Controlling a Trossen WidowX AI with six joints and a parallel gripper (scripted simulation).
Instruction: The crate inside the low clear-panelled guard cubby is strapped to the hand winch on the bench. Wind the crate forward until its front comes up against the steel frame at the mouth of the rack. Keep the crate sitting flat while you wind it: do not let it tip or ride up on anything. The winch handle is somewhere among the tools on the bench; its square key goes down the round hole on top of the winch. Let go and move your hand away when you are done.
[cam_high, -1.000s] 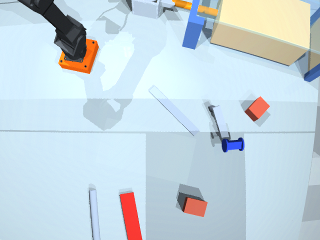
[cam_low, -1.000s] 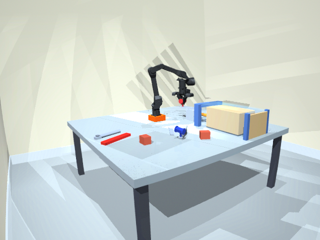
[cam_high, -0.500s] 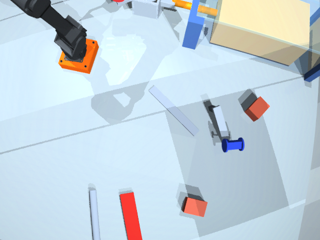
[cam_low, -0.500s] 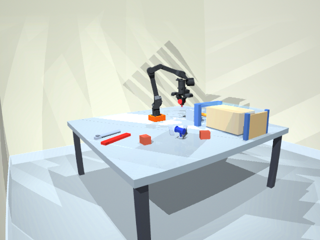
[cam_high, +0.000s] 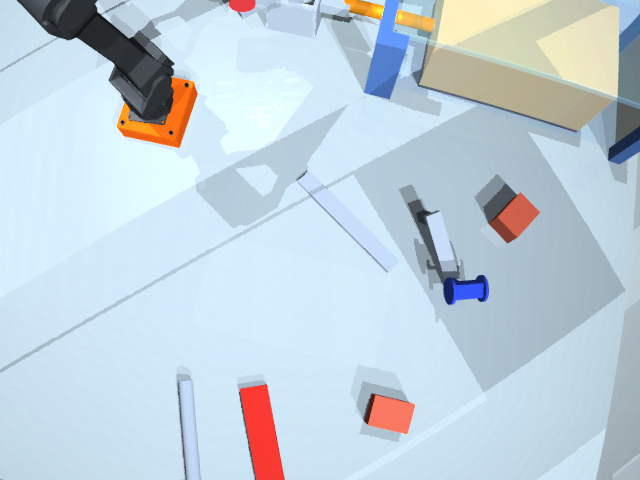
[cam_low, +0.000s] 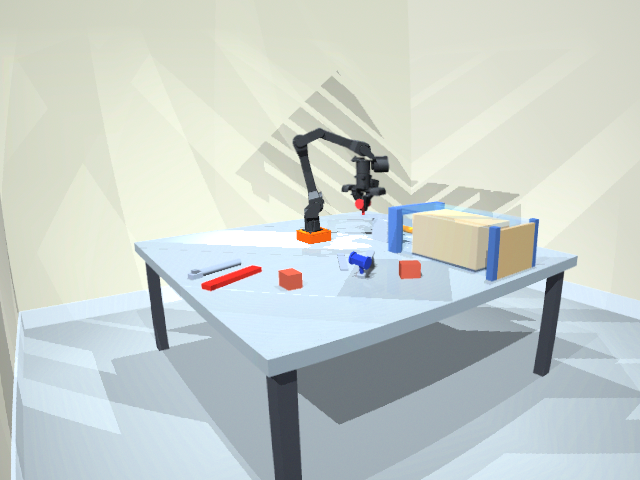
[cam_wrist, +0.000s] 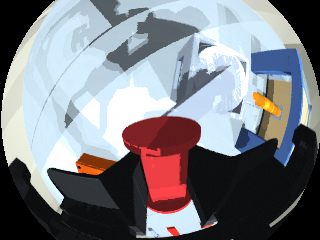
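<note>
Now: the grey crank handle 3 cm to the left of my gripper tip, 3 cm ahead of it and 1 cm below it. Also, from my gripper tip: red knob (2 cm above); round winch (8 cm below, 6 cm to the left, 5 cm ahead); blue steel frame (23 cm ahead, 6 cm to the left, 1 cm below).
</note>
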